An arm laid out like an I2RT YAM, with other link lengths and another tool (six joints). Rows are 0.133 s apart.
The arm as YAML. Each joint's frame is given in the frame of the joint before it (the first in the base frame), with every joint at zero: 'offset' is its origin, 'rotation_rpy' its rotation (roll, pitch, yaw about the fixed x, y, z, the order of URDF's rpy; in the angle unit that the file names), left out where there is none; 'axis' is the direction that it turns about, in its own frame. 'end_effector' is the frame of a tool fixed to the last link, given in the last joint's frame.
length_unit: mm
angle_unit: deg
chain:
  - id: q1
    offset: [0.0, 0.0, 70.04]
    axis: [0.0, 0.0, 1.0]
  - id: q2
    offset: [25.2, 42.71, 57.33]
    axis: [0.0, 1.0, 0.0]
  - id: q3
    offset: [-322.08, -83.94, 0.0]
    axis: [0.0, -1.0, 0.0]
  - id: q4
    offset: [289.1, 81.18, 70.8]
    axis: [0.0, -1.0, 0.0]
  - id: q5
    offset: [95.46, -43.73, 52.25]
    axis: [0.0, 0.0, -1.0]
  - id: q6
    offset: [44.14, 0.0, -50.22]
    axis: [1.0, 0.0, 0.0]
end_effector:
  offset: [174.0, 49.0, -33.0]
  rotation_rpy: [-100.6, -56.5, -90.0]
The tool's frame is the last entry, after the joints.
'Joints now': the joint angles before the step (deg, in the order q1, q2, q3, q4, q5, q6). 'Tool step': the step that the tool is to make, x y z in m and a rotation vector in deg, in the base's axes. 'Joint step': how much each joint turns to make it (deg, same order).
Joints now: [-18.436 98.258 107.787 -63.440 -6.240 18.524]
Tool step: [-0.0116 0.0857 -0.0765 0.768 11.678 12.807]
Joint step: [9.284 4.849 -3.348 -3.759 -0.023 -4.113]
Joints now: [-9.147 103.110 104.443 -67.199 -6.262 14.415]
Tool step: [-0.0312 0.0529 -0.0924 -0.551 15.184 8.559]
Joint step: [6.642 8.151 -3.172 -3.955 1.442 -2.473]
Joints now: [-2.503 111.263 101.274 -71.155 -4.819 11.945]
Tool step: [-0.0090 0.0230 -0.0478 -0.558 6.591 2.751]
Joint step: [3.130 5.645 -0.685 -0.226 0.699 0.310]
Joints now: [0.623 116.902 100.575 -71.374 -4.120 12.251]
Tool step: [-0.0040 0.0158 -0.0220 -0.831 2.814 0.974]
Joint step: [2.277 2.772 -0.012 0.030 0.765 1.293]
